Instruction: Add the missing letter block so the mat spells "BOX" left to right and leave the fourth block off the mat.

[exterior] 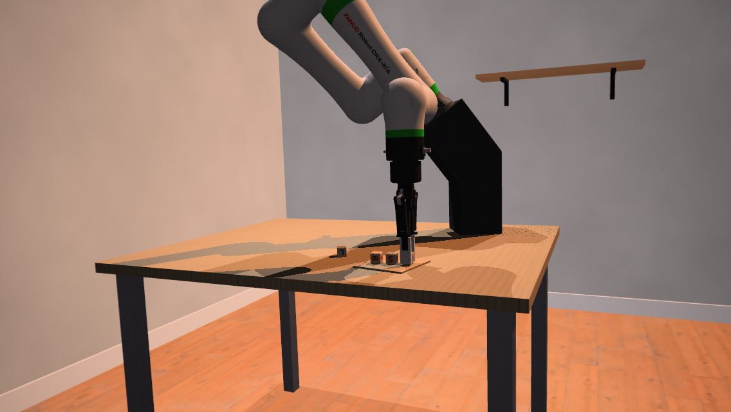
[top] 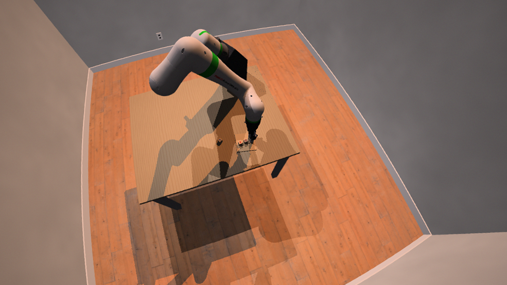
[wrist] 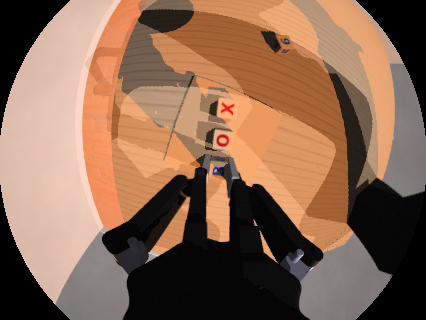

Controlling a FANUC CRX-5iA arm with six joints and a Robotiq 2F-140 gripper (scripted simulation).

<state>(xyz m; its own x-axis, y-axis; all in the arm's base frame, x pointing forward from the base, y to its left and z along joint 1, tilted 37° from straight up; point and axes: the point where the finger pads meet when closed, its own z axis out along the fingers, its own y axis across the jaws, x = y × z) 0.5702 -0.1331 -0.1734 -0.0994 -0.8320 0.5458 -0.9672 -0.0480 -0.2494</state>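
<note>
My gripper is now 40 mm to the left of the thin mat and 40 mm above it.
</note>
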